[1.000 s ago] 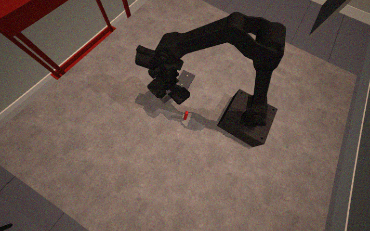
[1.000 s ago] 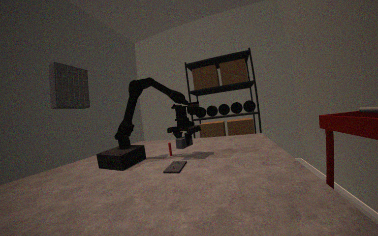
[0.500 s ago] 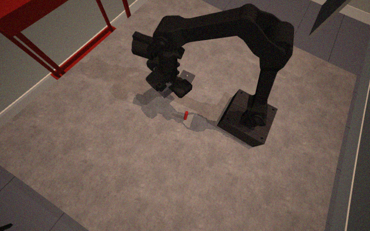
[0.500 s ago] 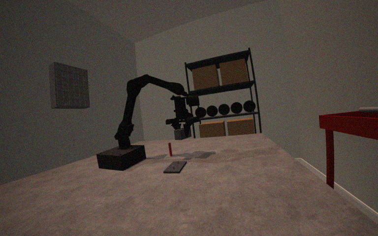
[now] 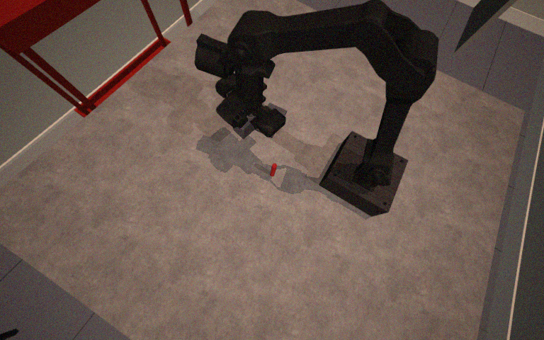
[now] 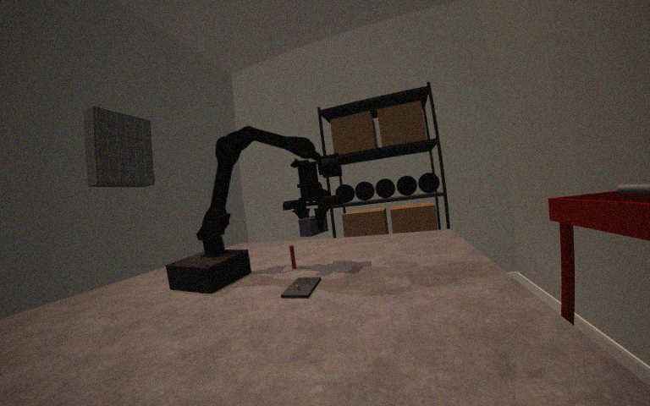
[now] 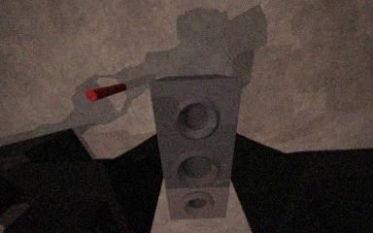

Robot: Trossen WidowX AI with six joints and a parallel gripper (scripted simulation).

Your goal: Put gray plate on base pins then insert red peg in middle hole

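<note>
Now: the flat dark base 12 cm to the right of my gripper tip, 12 cm below it and 1 cm behind it. Also, from my gripper tip: gray plate (3 cm above); red peg (12 cm behind, 9 cm below, 5 cm to the left).
</note>
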